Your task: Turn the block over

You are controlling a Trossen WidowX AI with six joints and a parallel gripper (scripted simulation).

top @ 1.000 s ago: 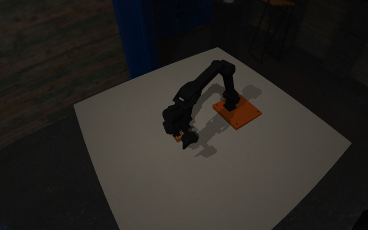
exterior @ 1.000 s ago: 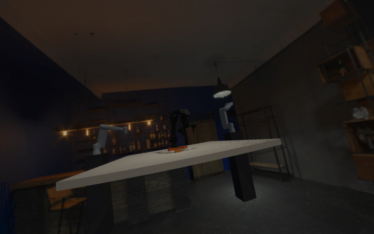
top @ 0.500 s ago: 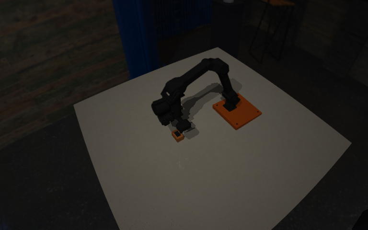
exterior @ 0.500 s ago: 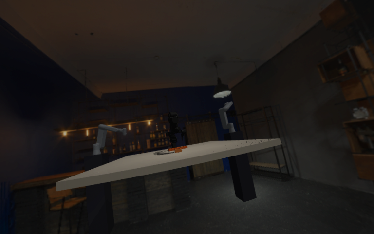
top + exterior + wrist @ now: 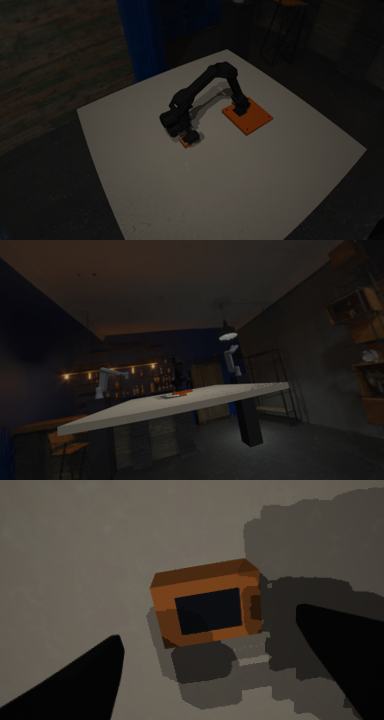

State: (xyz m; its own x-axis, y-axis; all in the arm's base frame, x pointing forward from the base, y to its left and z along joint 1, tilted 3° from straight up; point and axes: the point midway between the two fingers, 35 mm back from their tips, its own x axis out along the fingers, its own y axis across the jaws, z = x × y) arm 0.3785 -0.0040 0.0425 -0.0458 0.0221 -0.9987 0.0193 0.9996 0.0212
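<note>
My gripper tip is 30 mm above the orange block.
</note>
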